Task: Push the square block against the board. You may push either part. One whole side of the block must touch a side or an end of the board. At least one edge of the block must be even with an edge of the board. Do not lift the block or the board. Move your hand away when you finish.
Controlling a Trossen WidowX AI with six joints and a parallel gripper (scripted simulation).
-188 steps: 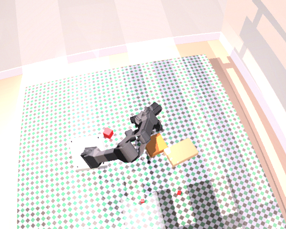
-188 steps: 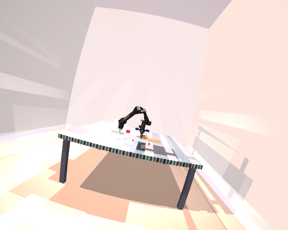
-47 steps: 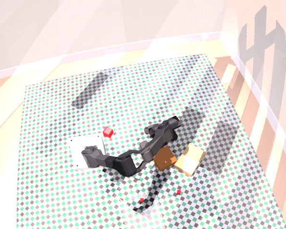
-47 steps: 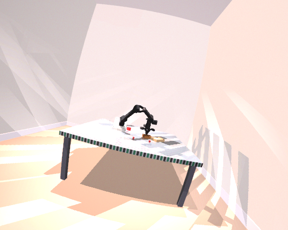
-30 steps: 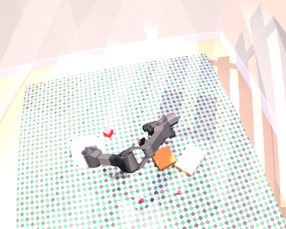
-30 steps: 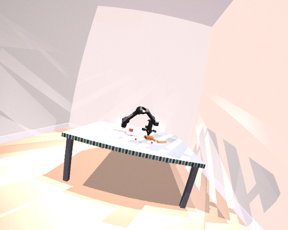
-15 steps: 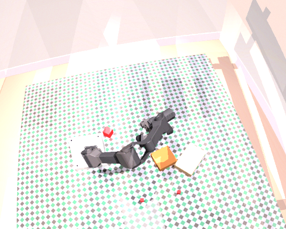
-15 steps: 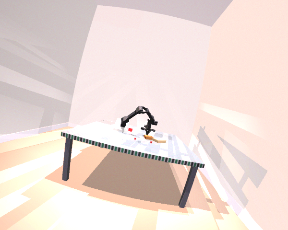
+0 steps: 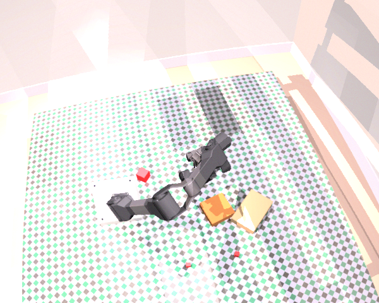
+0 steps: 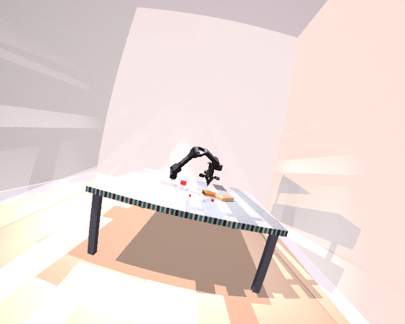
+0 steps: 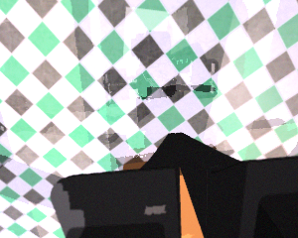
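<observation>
Now: the orange square block 10 cm to the right of my gripper tip, 5 cm below it and 3 cm ahead of it. Also, from my gripper tip: red cube: 24 cm behind, 10 cm to the left, 4 cm below; then pale tan board: 16 cm ahead, 13 cm to the right, 5 cm below.
</observation>
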